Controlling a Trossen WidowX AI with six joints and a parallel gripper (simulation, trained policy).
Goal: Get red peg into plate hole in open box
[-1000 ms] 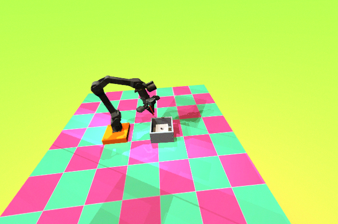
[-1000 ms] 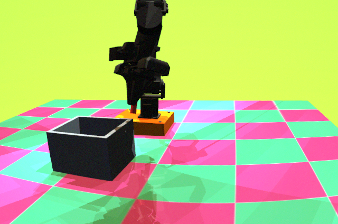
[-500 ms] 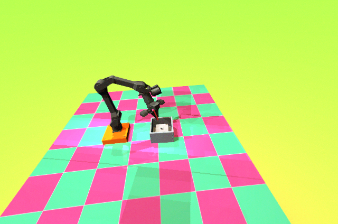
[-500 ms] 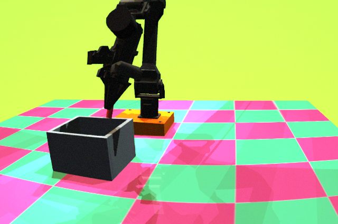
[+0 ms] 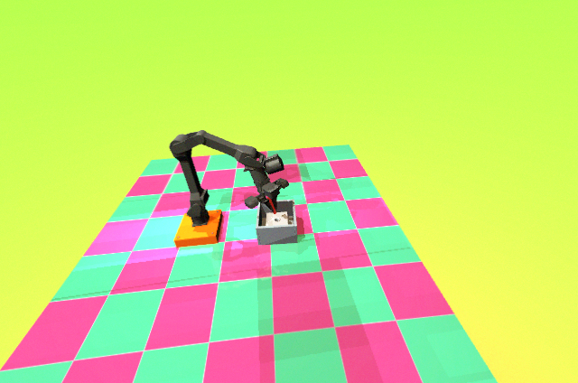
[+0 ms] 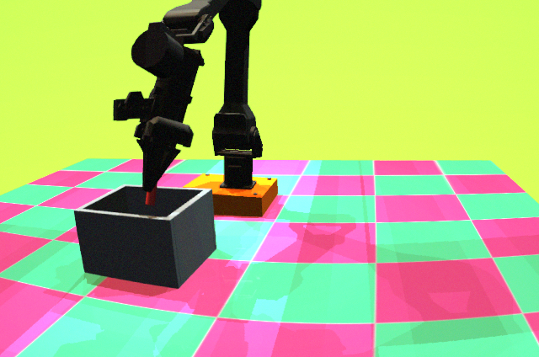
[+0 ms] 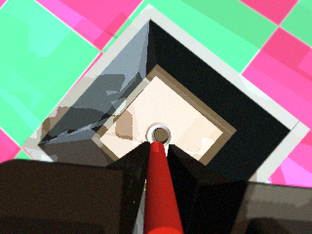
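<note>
Right now my gripper tip is 1 cm past the red peg, 1 cm to the right of it and 2 cm below it. Round my gripper tip: grey box 1 cm ahead, 8 cm below; then pale plate 1 cm ahead, 6 cm below.
</note>
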